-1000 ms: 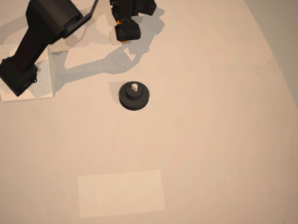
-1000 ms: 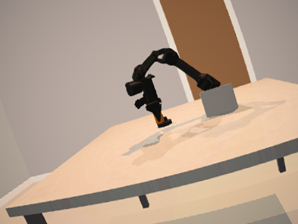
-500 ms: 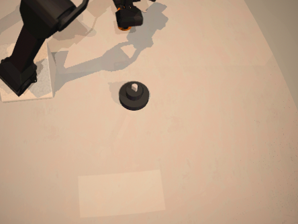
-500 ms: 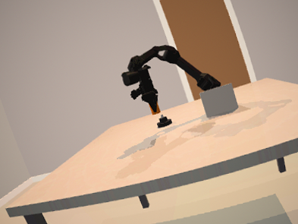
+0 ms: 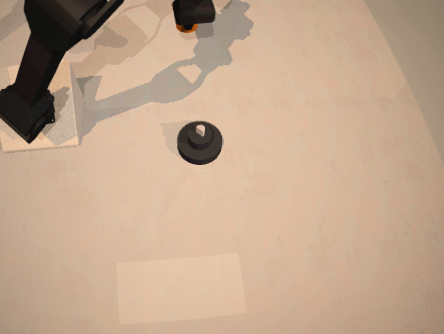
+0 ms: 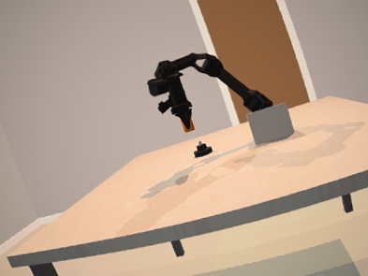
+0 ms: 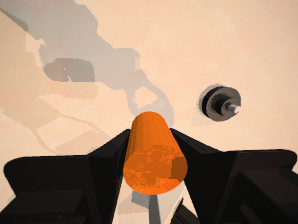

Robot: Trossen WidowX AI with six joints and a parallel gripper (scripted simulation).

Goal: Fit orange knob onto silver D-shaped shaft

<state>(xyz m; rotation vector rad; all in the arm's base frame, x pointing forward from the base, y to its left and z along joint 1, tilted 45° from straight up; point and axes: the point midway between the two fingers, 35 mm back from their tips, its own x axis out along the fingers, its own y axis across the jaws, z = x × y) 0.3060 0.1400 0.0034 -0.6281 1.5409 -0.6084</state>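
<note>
The round pedestal is 18 cm to the right of my gripper tip and 12 cm below it. Also, from my gripper tip: orange knob (3 cm above).
</note>
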